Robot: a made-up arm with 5 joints.
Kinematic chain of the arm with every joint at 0, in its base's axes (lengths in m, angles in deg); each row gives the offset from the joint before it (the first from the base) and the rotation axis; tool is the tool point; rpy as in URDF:
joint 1: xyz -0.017 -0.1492 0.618 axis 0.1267 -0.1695 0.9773
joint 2: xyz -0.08 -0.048 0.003 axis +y
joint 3: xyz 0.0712 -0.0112 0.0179 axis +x
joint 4: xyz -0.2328 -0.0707 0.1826 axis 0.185 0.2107 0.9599
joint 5: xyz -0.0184 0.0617 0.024 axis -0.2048 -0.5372 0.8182
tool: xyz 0.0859 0.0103 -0.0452 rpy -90 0 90
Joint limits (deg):
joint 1: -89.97..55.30
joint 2: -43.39..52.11
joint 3: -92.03..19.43
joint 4: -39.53..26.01
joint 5: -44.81..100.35
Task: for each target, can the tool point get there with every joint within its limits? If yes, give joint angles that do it. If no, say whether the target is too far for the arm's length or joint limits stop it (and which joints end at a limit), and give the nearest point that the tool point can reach.
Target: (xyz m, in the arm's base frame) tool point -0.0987 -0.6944 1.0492
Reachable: no: too far | nearest point -0.1348 -0.4399 0.8509 | short by 0.325 m
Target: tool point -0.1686 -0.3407 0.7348
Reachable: yes | joints 34.29 -23.19 -9.56 -26.67 -1.74
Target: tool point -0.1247 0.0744 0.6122
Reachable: yes | joints -32.37 -33.58 -61.70 5.17 42.84
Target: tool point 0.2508 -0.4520 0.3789
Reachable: no: joint limits stop it (at a limit: joint 1, joint 2, joint 3, joint 4, joint 5) | nearest point -0.0168 -0.4432 0.5819 | short by 0.336 m
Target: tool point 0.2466 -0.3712 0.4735
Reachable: no: joint limits stop it (at a limit: joint 1, joint 2, joint 3, joint 4, joint 5) | nearest point -0.0168 -0.4432 0.5819 | short by 0.294 m
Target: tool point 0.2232 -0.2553 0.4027
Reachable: no: joint limits stop it (at a limit: joint 1, joint 2, joint 3) | nearest point 0.0807 -0.0418 0.5049 | short by 0.276 m
